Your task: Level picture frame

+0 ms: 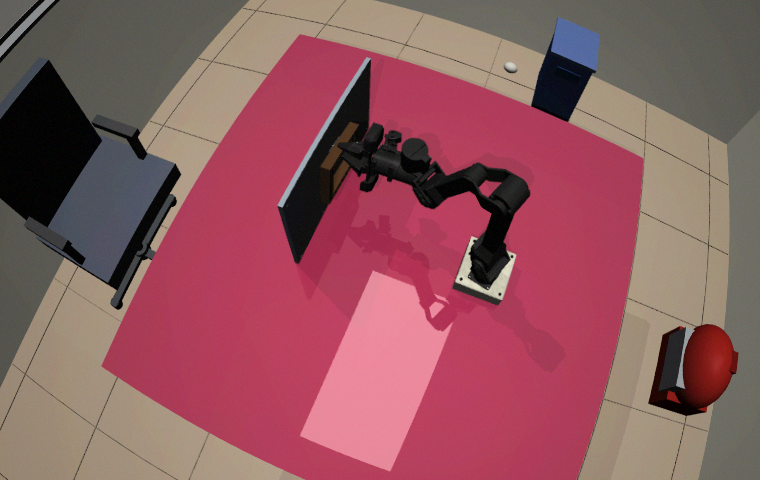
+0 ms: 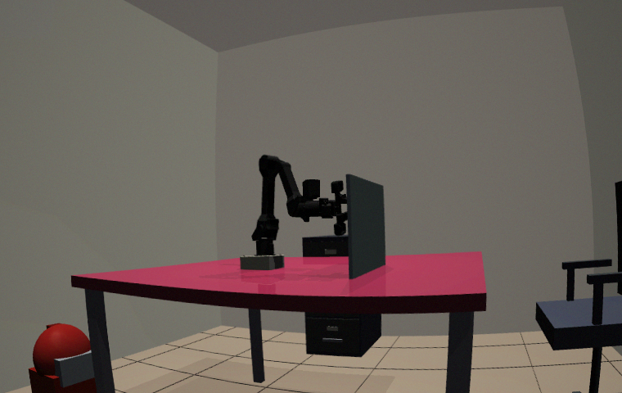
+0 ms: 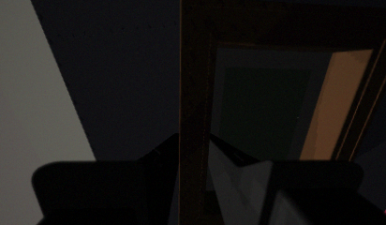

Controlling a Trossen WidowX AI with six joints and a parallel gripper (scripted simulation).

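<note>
Right now the brown wooden picture frame is 5 cm below my gripper tip and 1 cm to the left of it. Round my gripper tip: wall panel 7 cm below, 2 cm ahead.
</note>
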